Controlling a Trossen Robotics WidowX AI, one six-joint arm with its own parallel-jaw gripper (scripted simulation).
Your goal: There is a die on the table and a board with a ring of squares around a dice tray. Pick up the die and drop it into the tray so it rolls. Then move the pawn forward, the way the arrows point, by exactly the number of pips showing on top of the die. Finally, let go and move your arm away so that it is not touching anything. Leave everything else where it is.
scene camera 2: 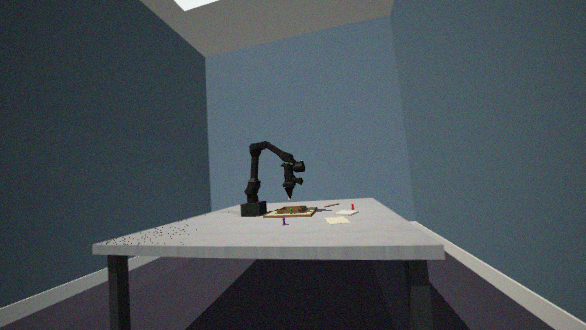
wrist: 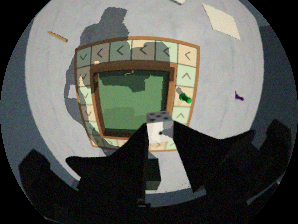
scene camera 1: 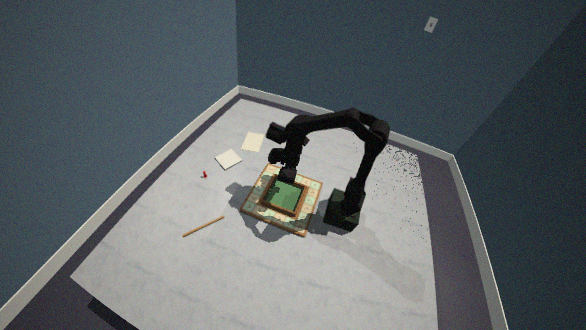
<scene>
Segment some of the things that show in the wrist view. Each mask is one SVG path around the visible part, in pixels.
The gripper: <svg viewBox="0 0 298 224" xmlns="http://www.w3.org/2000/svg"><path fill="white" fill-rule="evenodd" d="M291 129L286 127L286 124L279 123L274 117L267 128L265 143L261 145L261 149L257 149L251 144L255 129L220 140L173 120L173 143L180 153L178 156L181 157L189 184L192 185L190 188L193 192L206 190L204 196L178 202L177 205L138 208L138 201L145 201L149 153L146 123L110 156L67 157L65 160L69 167L81 177L77 183L78 190L56 176L56 173L49 169L51 163L36 149L32 149L19 164L20 181L29 201L41 216L47 218L49 224L249 224L277 190L278 183L274 181L286 172L293 149ZM265 190L261 196L255 197L254 201L251 202L250 205L247 205L246 201L249 200L249 198L254 197L254 194L257 196L257 193Z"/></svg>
A pale die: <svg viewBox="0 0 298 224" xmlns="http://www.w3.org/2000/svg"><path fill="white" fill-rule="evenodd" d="M169 111L146 113L149 144L173 140L173 119L170 117Z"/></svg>
</scene>
